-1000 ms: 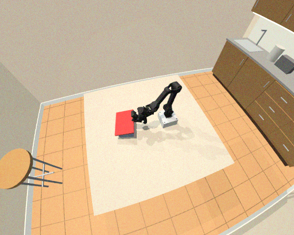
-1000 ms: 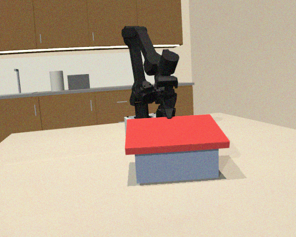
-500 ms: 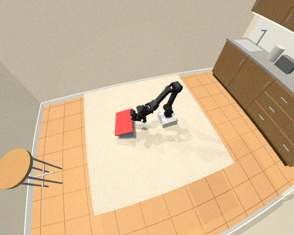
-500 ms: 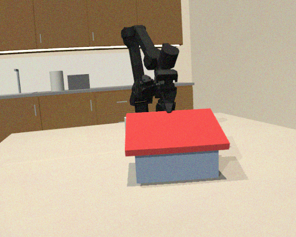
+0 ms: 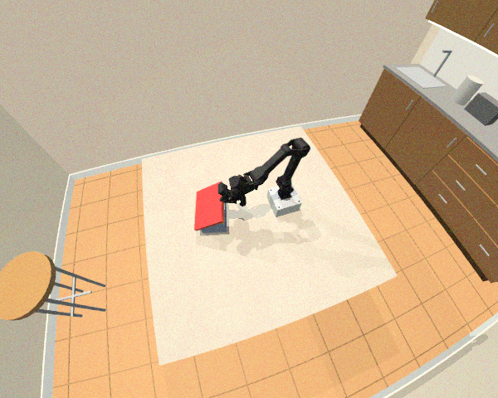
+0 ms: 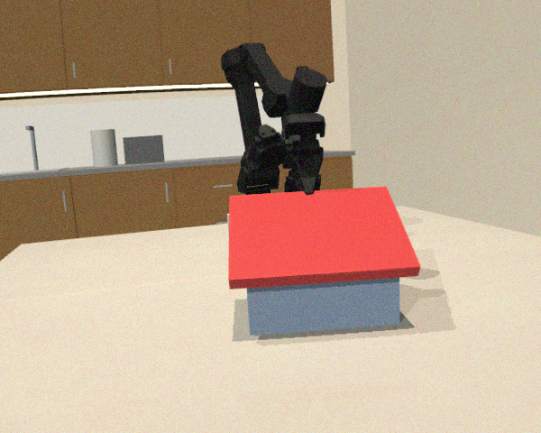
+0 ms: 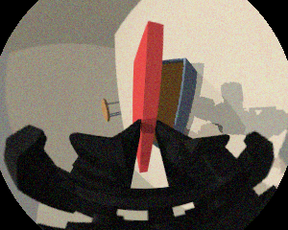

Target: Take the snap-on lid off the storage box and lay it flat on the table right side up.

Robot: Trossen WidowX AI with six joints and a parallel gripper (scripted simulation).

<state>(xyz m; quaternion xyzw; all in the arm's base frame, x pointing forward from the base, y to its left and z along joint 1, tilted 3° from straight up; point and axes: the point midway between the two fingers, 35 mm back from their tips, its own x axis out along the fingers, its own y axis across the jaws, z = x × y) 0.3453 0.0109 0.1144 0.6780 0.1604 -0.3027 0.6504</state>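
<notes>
Now: the red lid 70 mm ahead of my gripper tip, 40 mm below it and 10 mm to the right of it. The rest, counted from my gripper tip: blue-grey storage box (120 mm below, 50 mm ahead, 10 mm to the right).
</notes>
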